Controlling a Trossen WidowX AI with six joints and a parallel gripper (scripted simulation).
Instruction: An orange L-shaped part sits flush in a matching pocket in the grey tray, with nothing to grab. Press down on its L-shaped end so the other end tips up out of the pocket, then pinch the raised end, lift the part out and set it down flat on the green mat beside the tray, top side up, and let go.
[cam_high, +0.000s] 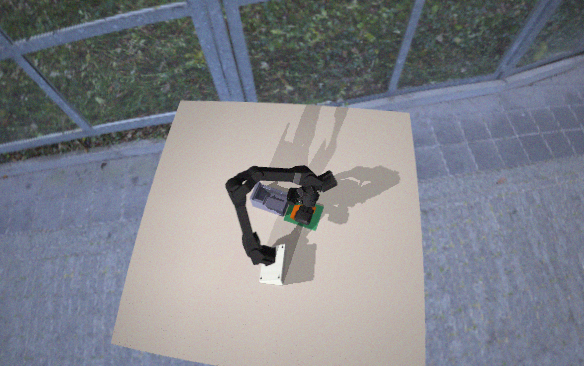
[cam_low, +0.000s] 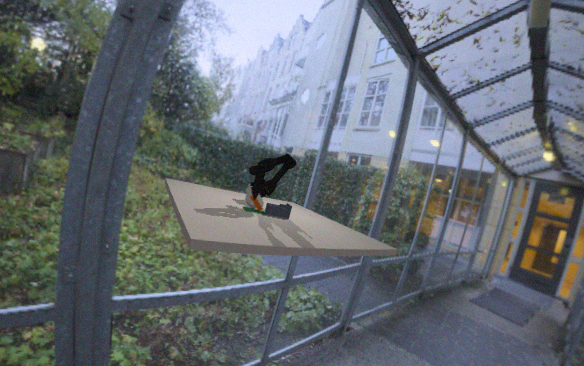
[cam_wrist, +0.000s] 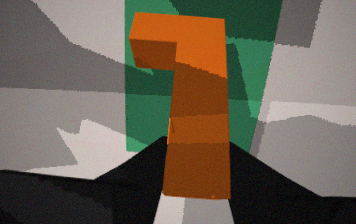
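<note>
Now: the orange L-shaped part 4 cm to the left of my gripper tip and 3 cm below it. Also, from my gripper tip: green mat: 1 cm ahead, 2 cm to the left, 9 cm below.
</note>
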